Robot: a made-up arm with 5 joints.
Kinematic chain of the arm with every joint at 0, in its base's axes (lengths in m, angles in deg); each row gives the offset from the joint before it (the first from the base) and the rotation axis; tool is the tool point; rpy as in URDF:
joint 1: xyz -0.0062 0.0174 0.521 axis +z
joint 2: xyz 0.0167 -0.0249 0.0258 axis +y
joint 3: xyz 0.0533 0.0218 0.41 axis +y
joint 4: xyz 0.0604 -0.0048 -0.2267 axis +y
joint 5: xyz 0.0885 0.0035 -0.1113 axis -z
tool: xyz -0.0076 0.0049 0.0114 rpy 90 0 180
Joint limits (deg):
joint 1: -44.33..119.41
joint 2: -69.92..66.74
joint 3: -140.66..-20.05
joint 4: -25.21..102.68
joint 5: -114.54..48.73
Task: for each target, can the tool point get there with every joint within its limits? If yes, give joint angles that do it. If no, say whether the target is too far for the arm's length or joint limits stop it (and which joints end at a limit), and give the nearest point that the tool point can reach.
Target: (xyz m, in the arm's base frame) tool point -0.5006 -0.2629 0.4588
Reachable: no: joint limits stop it (at a limit: joint 2, joint 3, joint 4, joint 5) | nearest point -0.5708 -0.3027 0.8861 | short by 0.435 m
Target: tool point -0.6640 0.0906 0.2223
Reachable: no: joint limits stop it (at a limit: joint 1, joint 2, joint 5) | nearest point -0.2023 0.3560 0.2933 | short by 0.537 m
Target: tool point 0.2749 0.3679 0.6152
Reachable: yes | joints 51.81 23.56 -49.90 34.16 -31.32
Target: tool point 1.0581 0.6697 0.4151
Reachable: no: too far | nearest point 0.6477 0.4181 0.5563 | short by 0.502 m
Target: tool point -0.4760 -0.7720 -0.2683
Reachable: no: too far | nearest point 0.2259 -0.2280 0.3007 | short by 1.055 m
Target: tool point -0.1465 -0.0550 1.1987
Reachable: yes | joints 27.36 -47.42 -90.12 -11.24 -2.61
